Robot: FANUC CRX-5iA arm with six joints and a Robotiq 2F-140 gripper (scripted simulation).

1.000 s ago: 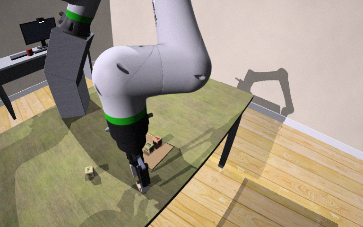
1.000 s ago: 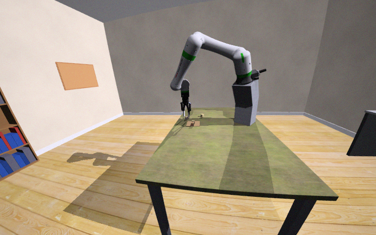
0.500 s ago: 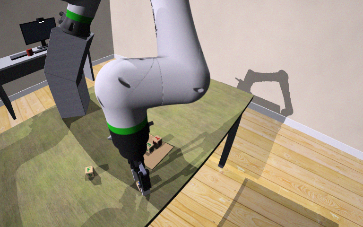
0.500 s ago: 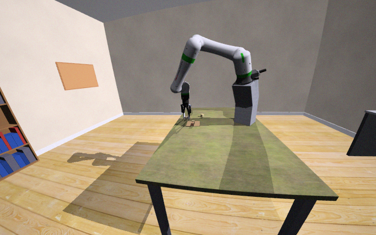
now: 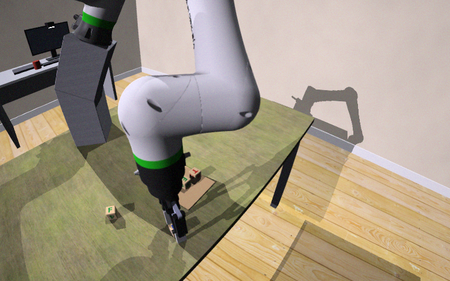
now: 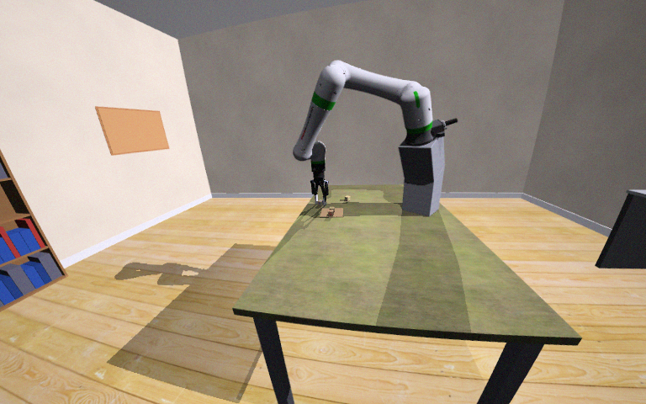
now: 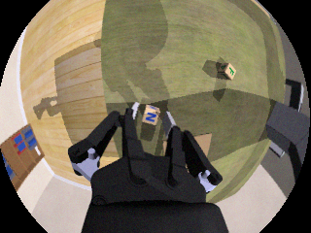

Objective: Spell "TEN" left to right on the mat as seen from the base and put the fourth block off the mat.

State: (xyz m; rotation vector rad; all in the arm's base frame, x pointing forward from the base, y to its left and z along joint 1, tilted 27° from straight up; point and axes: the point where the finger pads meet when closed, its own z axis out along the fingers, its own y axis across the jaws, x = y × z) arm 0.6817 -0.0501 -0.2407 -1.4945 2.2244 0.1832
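The N block is 20 mm below my hand. Also, from my hand: mat (140 mm to the left, 100 mm behind, 30 mm below); then F block (180 mm behind, 100 mm to the right, 20 mm below).
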